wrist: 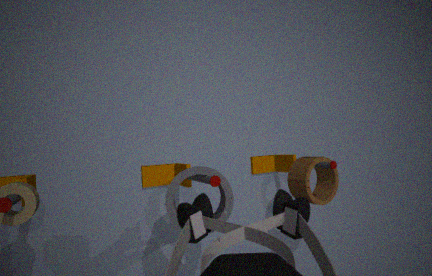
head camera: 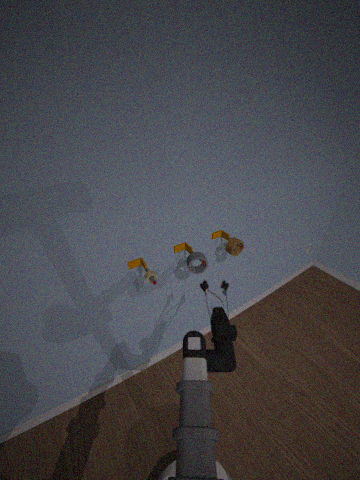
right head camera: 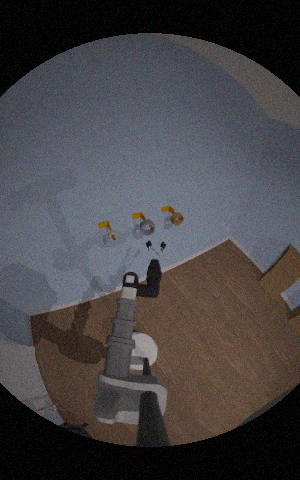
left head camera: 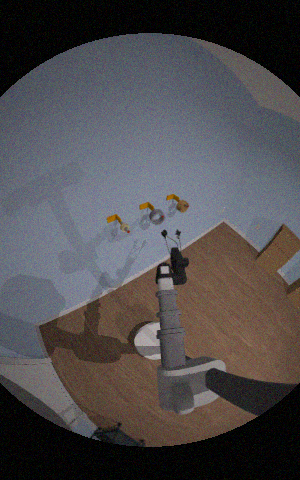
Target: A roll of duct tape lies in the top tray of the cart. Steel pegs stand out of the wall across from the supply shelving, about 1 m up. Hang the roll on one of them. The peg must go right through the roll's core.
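Places are measured from the robot's base along level axes (x ahead, y left, z up), in metres.
Where they show: gripper, fingertip midpoint: [wrist: 242, 207] [head camera: 213, 281] [right head camera: 155, 241] [left head camera: 170, 229]; robot's base at its link origin: [right head camera: 136, 349] [left head camera: 154, 339].
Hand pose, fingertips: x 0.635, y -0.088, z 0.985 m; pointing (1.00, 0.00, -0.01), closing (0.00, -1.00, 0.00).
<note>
Things, the pixels of their top centre, and the offset from my fingertips. "spot": a spot on its surface instead.
- grey duct tape roll at its top centre: [wrist: 196, 165] [head camera: 197, 254] [right head camera: 147, 220] [left head camera: 157, 210] 0.151 m ahead, 0.065 m left, 0.033 m up
- middle peg at a spot on its surface: [wrist: 202, 178] spot: 0.138 m ahead, 0.056 m left, 0.013 m up
- brown roll at its top centre: [wrist: 312, 156] [head camera: 235, 239] [right head camera: 177, 213] [left head camera: 183, 200] 0.289 m ahead, 0.152 m right, 0.027 m up
- small cream roll at its top centre: [wrist: 14, 182] [head camera: 149, 272] 0.029 m ahead, 0.275 m left, 0.030 m up
The grey duct tape roll [head camera: 190, 259] [left head camera: 157, 223] [right head camera: 141, 227] [wrist: 172, 200] hangs on the middle peg [wrist: 202, 178]. The peg passes through its core, and the red tip shows on the near side, inside the ring's upper part in the wrist view. My gripper [head camera: 214, 286] [left head camera: 171, 233] [right head camera: 156, 245] [wrist: 242, 207] is open and empty. It stands back from the wall, in front of the pegs and a little right of the roll. In the wrist view its left fingertip covers part of the roll's lower ring.
A brown roll [head camera: 234, 246] [wrist: 299, 181] hangs on the right peg, and a small cream roll [head camera: 150, 276] [wrist: 31, 202] on the left peg. Yellow brackets [wrist: 157, 175] hold the pegs. Brown boxes [left head camera: 279, 249] stand at the right. A dark frame [left head camera: 120, 436] shows at the bottom left.
</note>
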